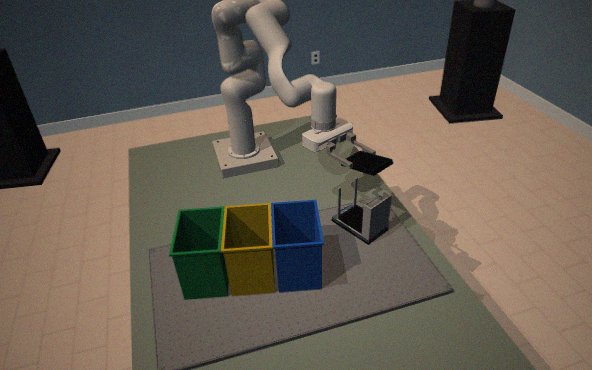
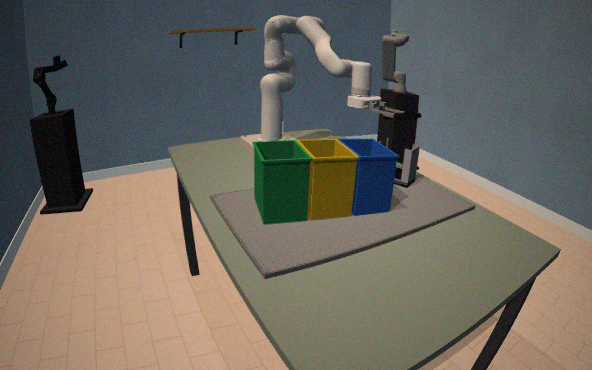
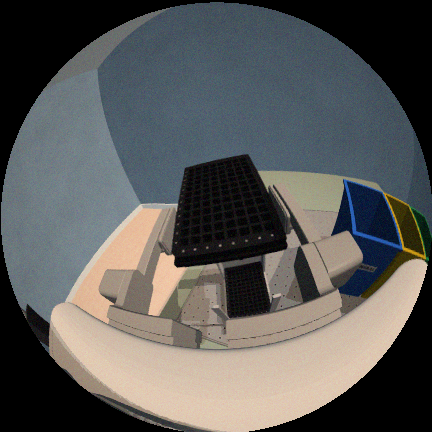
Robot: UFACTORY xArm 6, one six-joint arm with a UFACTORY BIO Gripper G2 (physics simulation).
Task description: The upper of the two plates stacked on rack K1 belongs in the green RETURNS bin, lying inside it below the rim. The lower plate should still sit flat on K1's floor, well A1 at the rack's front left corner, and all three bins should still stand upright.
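Places are measured from the arm's base along level axes (x ahead, y left, z up), in millimetres.
Pixels of known places: hand, tool point: [image 1: 357, 157] [image 2: 394, 113] [image 3: 222, 218]; arm's base, link origin: [image 1: 244, 150] [image 2: 271, 140].
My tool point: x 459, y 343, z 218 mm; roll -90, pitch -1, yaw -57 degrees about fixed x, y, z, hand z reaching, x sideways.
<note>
For each thing: its middle in the pictures, then the offset to it from my tool point. Level surfaces: height alone.
- upper plate, body centre: [image 3: 221, 195] [image 1: 366, 162] [image 2: 402, 116] dx +30, dy +20, dz +0 mm
- rack K1, body centre: [image 3: 244, 285] [image 1: 360, 208] [image 2: 395, 161] dx +24, dy +12, dz -178 mm
- lower plate, body centre: [image 3: 246, 290] [image 1: 362, 220] dx +32, dy +17, dz -221 mm
- green bin, body centre: [image 2: 279, 180] [image 1: 203, 253] dx +164, dy -469, dz -159 mm
- yellow bin, body centre: [image 1: 250, 249] [image 3: 391, 250] [image 2: 324, 177] dx +171, dy -339, dz -159 mm
- blue bin, body centre: [image 3: 358, 240] [image 1: 297, 246] [image 2: 364, 175] dx +178, dy -208, dz -159 mm
- grey perforated mat, surface height: dz -248 mm
- green table, surface height: dz -261 mm
My gripper [image 1: 361, 156] [image 2: 392, 111] [image 3: 225, 220] is shut on the upper plate [image 1: 370, 162] [image 3: 225, 205], a black gridded plate, one finger at each side. It holds the plate roughly level, high above rack K1 [image 1: 378, 215] [image 2: 410, 165] and clear of its posts. The lower plate [image 1: 353, 218] [image 3: 246, 290], also black, lies in the rack and looks flat; its well A1 mark cannot be read. The green bin [image 1: 202, 275] [image 2: 285, 190], the yellow bin [image 1: 252, 272] [image 2: 332, 187] and the blue bin [image 1: 300, 267] [image 2: 374, 187] stand upright in a row.
The bins and rack stand on a grey perforated mat [image 1: 240, 325] [image 2: 320, 245] on the green table [image 1: 165, 175] [image 2: 400, 300]. The blue bin is nearest the rack, yellow is in the middle, and green is farthest. Dark pedestals [image 1: 475, 60] [image 2: 57, 160] stand beyond the table.
</note>
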